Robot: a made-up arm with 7 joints.
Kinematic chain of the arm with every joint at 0, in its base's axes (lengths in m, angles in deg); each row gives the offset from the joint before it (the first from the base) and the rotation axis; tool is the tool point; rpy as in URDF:
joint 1: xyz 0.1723 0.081 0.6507 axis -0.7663 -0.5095 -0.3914
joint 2: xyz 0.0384 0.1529 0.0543 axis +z
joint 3: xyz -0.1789 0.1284 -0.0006 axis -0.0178 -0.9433 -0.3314
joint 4: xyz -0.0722 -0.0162 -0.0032 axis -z
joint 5: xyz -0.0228 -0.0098 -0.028 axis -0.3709 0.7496 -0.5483
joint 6: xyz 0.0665 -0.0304 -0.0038 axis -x
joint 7: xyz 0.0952 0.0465 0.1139 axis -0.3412 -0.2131 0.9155
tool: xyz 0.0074 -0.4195 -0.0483 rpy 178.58 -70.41 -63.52
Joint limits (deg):
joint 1: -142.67..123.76
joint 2: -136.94..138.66
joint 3: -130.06..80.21
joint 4: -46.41..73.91
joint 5: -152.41..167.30
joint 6: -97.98..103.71
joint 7: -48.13..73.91
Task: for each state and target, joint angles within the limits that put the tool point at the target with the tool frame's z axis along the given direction. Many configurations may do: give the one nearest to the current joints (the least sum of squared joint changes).
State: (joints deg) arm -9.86 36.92 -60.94 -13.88 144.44 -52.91 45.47
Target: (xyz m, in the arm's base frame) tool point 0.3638 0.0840 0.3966 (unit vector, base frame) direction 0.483 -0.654 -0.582
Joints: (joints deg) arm -11.65 4.62 -85.47 -42.20 127.98 -28.39 46.56
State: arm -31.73 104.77 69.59 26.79 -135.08 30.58 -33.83
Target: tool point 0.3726 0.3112 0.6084 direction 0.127 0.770 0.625
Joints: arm -27.06 138.66 65.82 21.08 -90.42 12.36 -48.13
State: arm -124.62 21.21 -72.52 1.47 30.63 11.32 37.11
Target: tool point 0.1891 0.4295 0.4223 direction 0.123 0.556 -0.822
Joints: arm -77.88 64.05 -106.56 18.14 60.38 -3.33 57.60
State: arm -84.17 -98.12 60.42 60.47 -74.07 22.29 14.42
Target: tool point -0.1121 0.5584 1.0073 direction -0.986 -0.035 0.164
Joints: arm -65.12 -82.99 69.07 73.12 -56.57 13.72 -12.06
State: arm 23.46 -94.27 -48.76 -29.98 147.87 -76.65 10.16
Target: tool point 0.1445 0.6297 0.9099 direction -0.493 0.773 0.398
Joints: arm 37.27 -80.06 -44.54 -35.52 164.63 -74.35 -0.79
